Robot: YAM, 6 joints.
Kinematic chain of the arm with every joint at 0, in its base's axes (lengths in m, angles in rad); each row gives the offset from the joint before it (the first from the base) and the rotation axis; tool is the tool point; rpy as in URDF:
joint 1: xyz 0 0 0.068 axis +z
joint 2: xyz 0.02 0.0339 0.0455 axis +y
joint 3: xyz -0.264 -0.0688 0 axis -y
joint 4: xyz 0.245 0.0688 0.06 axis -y
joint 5: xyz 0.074 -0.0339 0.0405 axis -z
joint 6: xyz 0.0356 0 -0.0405 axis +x
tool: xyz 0 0 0 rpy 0 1.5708 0
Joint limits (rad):
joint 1: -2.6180..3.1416
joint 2: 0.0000..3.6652
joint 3: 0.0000..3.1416
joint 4: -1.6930..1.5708
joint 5: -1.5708..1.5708
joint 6: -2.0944..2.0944
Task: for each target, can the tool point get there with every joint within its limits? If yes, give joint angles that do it. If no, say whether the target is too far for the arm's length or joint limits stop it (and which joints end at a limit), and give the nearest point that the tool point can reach.
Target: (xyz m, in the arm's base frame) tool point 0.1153 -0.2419 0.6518
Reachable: yes | joints 1.9631 0.9573 2.5408 0.7350 0.4065 0.9871
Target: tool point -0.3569 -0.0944 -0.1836
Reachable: no: joint limits stop it (at a limit: joint 1) | nearest point -0.3569 -0.0356 -0.1836 | short by 0.059 m
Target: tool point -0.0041 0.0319 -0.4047
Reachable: no: joint limits stop it (at a limit: joint 2) | nearest point -0.0091 0.0711 -0.3341 | short by 0.081 m
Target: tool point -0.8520 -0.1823 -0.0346
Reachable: no: too far | nearest point -0.6296 -0.0207 0.0050 | short by 0.278 m
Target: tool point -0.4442 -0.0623 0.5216
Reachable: yes | joints 0.1001 0.7005 2.8783 0.2220 0.5172 -0.3074
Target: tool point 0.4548 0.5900 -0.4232
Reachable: no: too far | nearest point 0.3230 0.4190 -0.2472 | short by 0.279 m
